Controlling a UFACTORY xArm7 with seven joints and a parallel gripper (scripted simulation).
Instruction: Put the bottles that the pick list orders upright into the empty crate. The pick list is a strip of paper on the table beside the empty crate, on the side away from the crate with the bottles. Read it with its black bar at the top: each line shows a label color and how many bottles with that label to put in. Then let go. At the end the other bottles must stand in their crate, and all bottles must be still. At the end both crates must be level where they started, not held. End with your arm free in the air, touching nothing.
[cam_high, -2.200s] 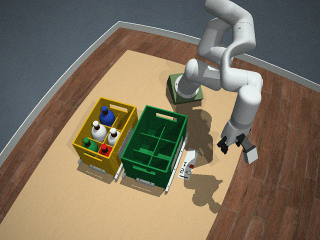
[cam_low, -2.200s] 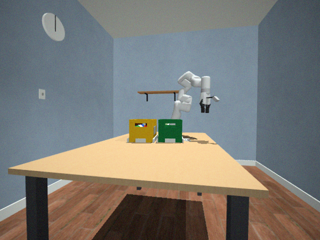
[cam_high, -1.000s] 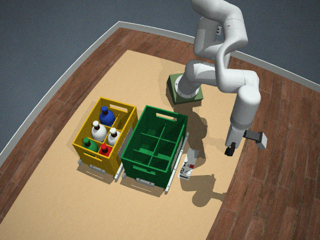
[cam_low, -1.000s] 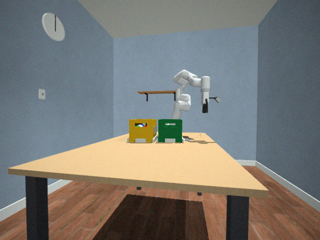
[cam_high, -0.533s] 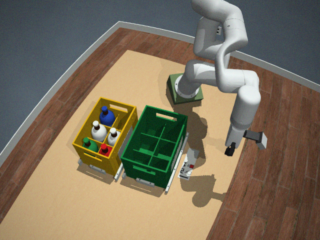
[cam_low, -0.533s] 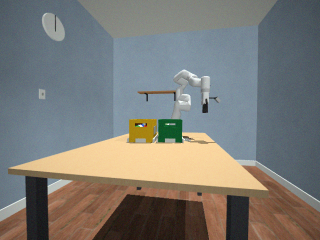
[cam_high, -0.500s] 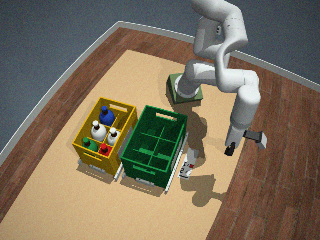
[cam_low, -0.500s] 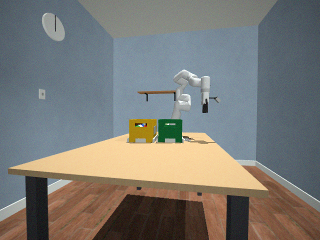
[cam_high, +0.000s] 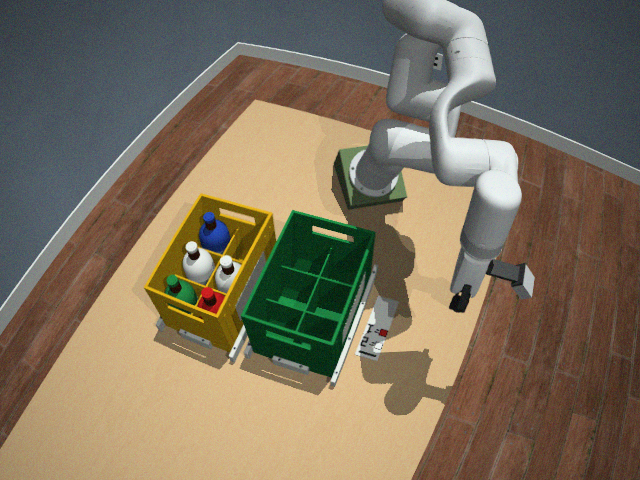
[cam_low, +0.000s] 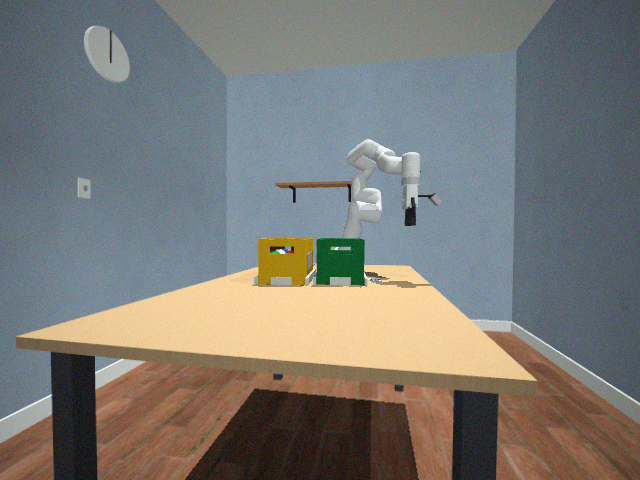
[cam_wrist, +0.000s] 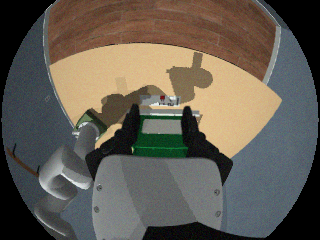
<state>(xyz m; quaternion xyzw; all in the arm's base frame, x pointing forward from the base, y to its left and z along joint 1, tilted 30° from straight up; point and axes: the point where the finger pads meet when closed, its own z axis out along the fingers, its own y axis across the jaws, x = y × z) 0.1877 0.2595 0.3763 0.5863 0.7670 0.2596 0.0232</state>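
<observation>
Now: the yellow crate 480 mm to the right of my hand, 210 mm ahead of it and 170 mm below it. Round my hand: pick list 250 mm below, 140 mm to the right, 50 mm ahead; then red-labelled bottle 410 mm to the right, 270 mm ahead, 160 mm below; then green crate 270 mm to the right, 170 mm below, 110 mm ahead.
</observation>
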